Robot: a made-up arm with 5 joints.
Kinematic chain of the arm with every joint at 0, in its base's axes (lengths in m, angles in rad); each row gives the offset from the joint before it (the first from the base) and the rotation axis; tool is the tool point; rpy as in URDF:
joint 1: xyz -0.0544 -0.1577 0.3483 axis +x
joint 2: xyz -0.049 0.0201 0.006 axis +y
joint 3: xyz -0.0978 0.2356 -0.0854 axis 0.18 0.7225 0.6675
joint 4: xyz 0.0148 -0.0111 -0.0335 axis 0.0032 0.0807 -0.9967
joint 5: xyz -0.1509 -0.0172 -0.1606 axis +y
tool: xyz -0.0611 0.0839 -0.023 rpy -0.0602 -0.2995 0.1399
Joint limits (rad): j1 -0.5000..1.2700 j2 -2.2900..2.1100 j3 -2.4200..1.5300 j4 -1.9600..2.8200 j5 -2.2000..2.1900
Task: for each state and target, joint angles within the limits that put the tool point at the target. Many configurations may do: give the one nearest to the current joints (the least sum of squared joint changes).
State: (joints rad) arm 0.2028 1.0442 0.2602 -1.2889 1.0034
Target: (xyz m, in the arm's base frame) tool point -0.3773 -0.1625 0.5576
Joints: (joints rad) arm 0.4235 1.4090 0.2961 -1.0993 0.9678
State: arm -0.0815 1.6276 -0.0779 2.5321 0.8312
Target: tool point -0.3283 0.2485 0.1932
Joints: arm -0.0645 1.2609 0.0918 2.1506 0.7413
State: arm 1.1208 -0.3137 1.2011 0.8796 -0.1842
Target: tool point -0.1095 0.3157 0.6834
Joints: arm 1.2700 -0.8152 0.6499 1.3415 -0.2545
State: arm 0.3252 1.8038 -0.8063 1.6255 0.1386
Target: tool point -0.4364 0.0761 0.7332
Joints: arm 0.8366 1.4752 -0.2602 0.8170 -0.2483
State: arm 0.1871 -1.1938 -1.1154 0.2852 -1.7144
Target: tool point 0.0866 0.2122 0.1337
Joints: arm 0.2304 -0.6584 -0.6653 0.2111 -1.6387
